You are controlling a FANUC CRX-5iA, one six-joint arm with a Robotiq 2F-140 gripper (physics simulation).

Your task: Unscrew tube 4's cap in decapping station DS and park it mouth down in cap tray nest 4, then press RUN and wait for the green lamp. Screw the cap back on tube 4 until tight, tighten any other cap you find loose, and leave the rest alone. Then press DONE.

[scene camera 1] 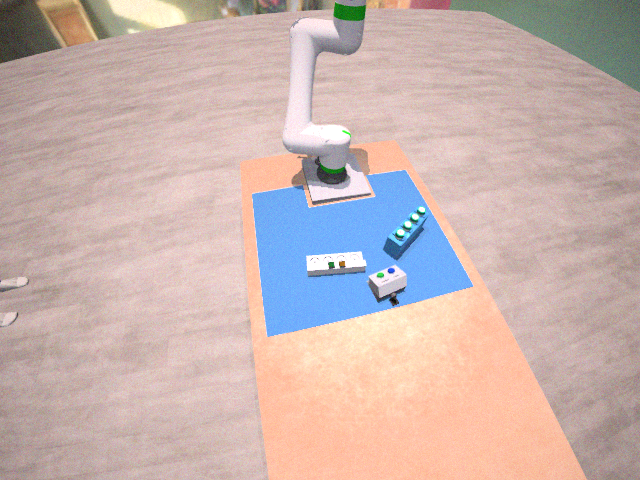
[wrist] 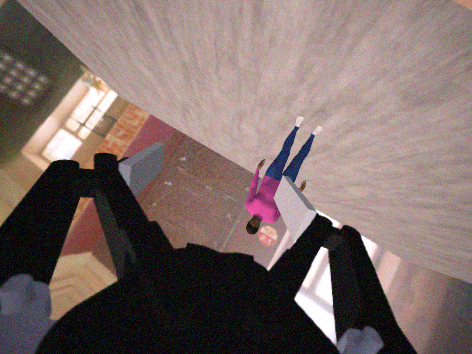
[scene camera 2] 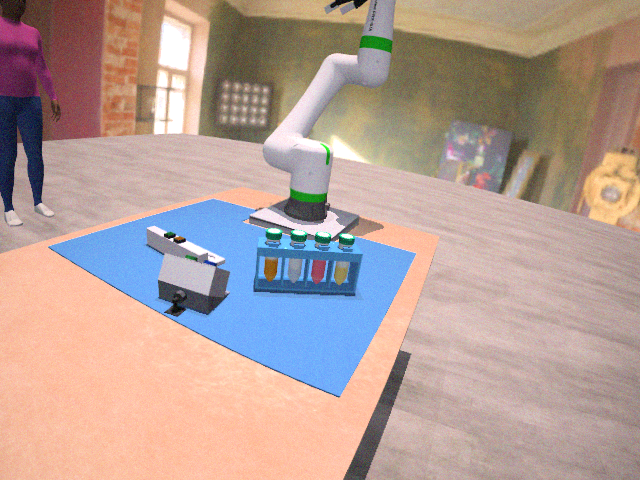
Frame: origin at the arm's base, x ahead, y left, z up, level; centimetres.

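Seen in the pictures: gripper, fingertip midpoint: (wrist: 223,172) (scene camera 2: 333,11); arm's base, origin of the base link: (scene camera 1: 331,173) (scene camera 2: 305,213).
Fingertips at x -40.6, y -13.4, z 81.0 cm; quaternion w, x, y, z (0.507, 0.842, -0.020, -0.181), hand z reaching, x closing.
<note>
Offsets run from my fingertips to a thing's top centre. "pt": to the spot under its first point. Level surfaces: height alone.
A blue rack {dy +30.0, dx +84.1, dz -73.5 cm} (scene camera 1: 395,245) (scene camera 2: 310,251) holds a row of upright tubes with orange, clear, red and yellow contents, each under a green-and-white cap. The caps' tightness and tube numbers cannot be read. A white strip {pt dy -8.7, dx +89.0, dz -79.5 cm} (scene camera 1: 320,269) (scene camera 2: 155,237) with round nest marks lies left of the rack in scene camera 1; no cap shows on it. It carries a small green block and an orange one. A grey-white box {dy +12.8, dx +101.2, dz -75.4 cm} (scene camera 1: 387,281) (scene camera 2: 186,273) has a green button {dy +10.4, dx +99.1, dz -76.3 cm} (scene camera 1: 380,275) and a blue button {dy +14.9, dx +98.8, dz -76.3 cm} (scene camera 1: 391,270). My gripper (scene camera 2: 339,8) (wrist: 223,172) is open and empty, high above the mat, facing the room.
The blue mat {dz -83.8 cm} (scene camera 1: 289,222) (scene camera 2: 289,330) lies on the orange table top {dz -84.1 cm} (scene camera 1: 387,387) (scene camera 2: 155,392). A small black piece {pt dy +13.4, dx +107.2, dz -83.7 cm} (scene camera 1: 393,299) (scene camera 2: 176,303) stands at the box's front. The arm's base plate (scene camera 1: 341,193) is at the mat's rear. A person (scene camera 2: 23,77) (wrist: 265,197) stands beyond the table.
</note>
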